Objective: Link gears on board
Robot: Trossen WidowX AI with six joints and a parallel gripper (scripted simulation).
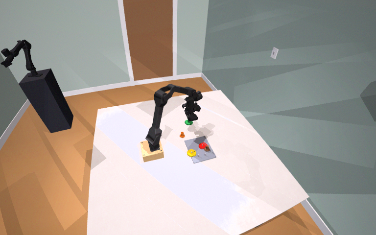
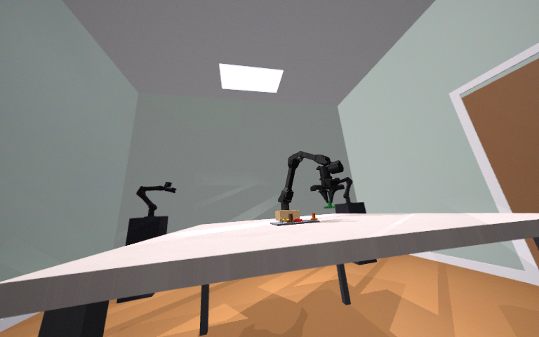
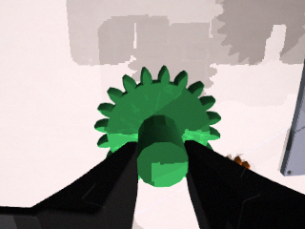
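My gripper tip is now 40 mm short of the brown gear, 260 mm to the left of it and 70 mm above it. Also, from my gripper tip: red gear 20 mm ahead, 220 mm to the right, 70 mm below; then green gear 10 mm below; then small orange gear 80 mm behind, 60 mm to the right, 70 mm below.
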